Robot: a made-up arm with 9 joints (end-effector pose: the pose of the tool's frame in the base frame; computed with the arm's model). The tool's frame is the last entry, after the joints. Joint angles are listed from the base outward.
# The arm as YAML. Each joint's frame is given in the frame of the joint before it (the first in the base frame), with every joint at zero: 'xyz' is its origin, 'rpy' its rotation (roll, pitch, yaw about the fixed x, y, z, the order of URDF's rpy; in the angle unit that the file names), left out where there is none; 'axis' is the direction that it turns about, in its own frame. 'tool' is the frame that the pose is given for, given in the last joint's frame.
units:
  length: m
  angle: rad
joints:
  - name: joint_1
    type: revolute
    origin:
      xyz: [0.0, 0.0, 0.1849]
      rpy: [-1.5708, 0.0, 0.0]
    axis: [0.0, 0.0, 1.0]
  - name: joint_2
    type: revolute
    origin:
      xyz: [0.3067, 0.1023, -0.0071]
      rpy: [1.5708, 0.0, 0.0]
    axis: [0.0, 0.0, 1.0]
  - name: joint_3
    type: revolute
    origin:
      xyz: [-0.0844, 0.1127, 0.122]
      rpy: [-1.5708, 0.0, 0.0]
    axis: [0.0, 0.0, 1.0]
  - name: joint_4
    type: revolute
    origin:
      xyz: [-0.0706, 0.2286, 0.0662]
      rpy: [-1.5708, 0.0, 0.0]
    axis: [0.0, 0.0, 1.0]
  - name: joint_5
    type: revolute
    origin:
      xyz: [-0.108, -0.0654, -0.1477]
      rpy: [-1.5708, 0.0, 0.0]
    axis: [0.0, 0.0, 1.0]
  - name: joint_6
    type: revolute
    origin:
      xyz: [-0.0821, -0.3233, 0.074]
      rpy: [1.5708, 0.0, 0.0]
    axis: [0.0, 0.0, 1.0]
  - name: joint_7
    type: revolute
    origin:
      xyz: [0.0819, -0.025, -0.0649]
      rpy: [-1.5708, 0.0, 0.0]
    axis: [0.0, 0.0, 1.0]
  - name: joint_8
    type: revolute
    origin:
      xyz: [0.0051, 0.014, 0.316]
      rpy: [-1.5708, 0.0, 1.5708]
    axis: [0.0, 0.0, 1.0]
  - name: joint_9
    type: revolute
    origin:
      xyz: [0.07, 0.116, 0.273]
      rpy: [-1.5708, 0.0, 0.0]
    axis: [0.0, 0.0, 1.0]
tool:
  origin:
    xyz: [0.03, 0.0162, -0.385]
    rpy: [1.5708, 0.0, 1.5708]
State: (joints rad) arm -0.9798 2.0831 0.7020 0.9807 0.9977 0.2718 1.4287 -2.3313 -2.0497
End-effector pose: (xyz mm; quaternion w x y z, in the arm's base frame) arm 570.8 -85.8 682.3 0.0300 0.8295 0.1530 0.5364
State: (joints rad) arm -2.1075 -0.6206 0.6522 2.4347 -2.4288 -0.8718 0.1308 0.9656 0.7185
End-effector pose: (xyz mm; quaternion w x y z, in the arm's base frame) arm -231.7 660.6 508.7 0.3566 0.7642 -0.1961 0.5004
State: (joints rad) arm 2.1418 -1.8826 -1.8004 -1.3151 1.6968 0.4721 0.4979 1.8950 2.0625
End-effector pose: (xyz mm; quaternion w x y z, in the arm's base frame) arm -146.2 -422.4 -249.3 0.7499 -0.5442 0.2813 -0.2497
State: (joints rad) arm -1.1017 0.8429 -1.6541 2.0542 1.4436 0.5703 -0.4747 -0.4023 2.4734
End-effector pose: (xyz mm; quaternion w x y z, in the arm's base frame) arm 498.3 652.8 420.7 0.3369 0.5010 -0.2854 0.7443
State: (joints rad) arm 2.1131 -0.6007 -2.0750 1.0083 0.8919 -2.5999 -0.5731 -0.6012 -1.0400
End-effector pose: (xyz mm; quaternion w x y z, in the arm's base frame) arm 203.5 347.1 -56.6 0.6800 -0.3361 0.1277 0.6389
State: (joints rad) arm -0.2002 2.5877 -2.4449 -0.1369 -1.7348 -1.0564 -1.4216 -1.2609 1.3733
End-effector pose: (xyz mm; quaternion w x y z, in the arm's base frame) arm 178.4 313.8 313.8 0.1342 -0.8554 0.3305 0.3754
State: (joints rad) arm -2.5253 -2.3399 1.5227 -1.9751 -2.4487 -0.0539 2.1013 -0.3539 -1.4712
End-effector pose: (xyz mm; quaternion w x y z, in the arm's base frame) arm 283.3 -29.5 778.9 0.4884 -0.6286 0.4739 -0.3765
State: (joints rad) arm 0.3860 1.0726 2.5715 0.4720 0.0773 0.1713 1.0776 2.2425 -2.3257
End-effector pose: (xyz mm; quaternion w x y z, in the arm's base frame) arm 291.3 138.4 833.1 0.3458 -0.3524 -0.0884 -0.8651
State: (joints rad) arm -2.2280 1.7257 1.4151 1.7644 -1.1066 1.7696 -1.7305 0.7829 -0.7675
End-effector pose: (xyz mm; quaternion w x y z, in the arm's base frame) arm -96.3 165.6 -326.8 0.3716 0.6435 -0.3175 -0.5890
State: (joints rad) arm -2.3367 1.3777 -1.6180 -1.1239 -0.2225 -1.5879 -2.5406 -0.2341 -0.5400
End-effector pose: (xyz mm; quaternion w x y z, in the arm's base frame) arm 317.4 369.0 131.9 0.3591 0.2936 0.5369 0.7047
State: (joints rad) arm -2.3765 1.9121 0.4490 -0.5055 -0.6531 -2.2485 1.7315 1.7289 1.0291
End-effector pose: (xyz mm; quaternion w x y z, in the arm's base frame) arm -111.5 -624.1 800.9 0.4460 -0.8666 -0.0263 0.2224
